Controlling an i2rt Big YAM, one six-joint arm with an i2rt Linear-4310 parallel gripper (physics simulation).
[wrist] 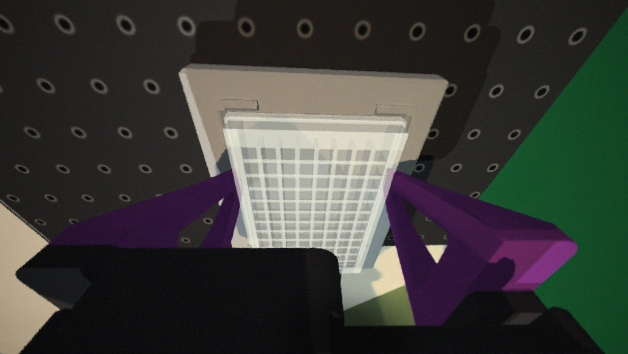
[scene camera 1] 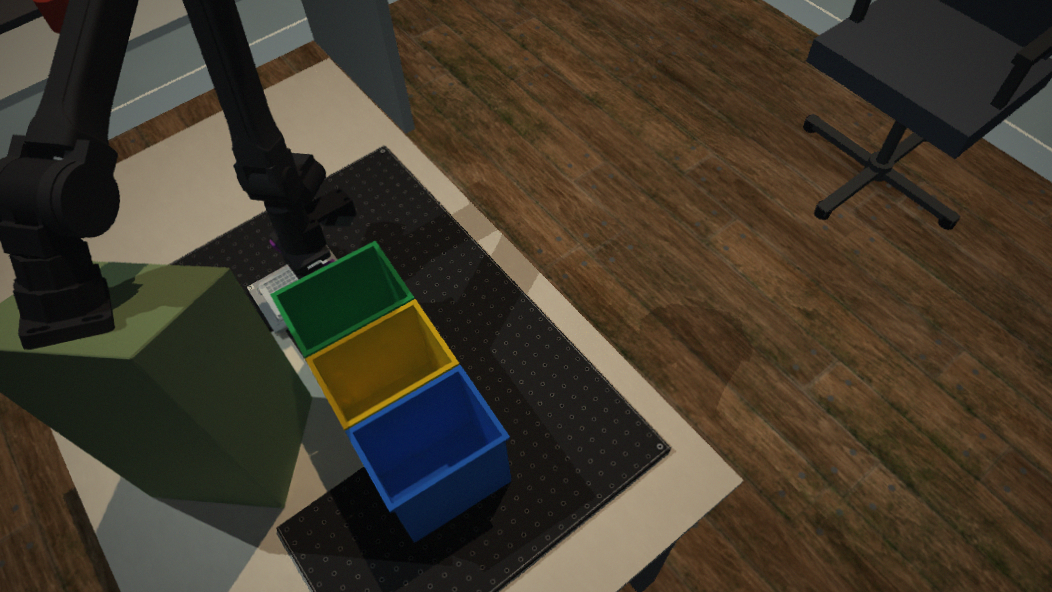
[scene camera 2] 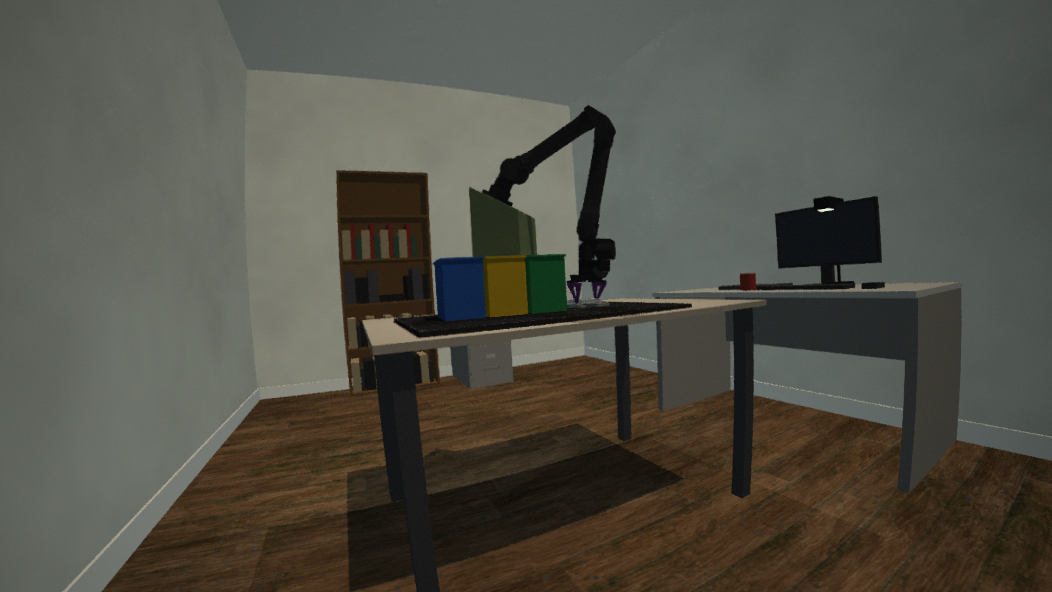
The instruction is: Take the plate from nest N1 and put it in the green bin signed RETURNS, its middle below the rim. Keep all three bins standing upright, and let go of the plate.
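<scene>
Green bin: seen in the wrist view [562, 173]. Yellow bin: out of frame in the wrist view. Blue bin: out of frame in the wrist view. Green bin and yellow bin: seen in scene camera 1. Blue bin: seen in scene camera 1 [433, 454]. Green bin and yellow bin: seen in scene camera 2. Blue bin: seen in scene camera 2 [460, 294]. Green bin, same spot: [scene camera 1: 399, 295] and [scene camera 2: 545, 274]. Yellow bin, same spot: [scene camera 1: 442, 365] and [scene camera 2: 505, 287].
</scene>
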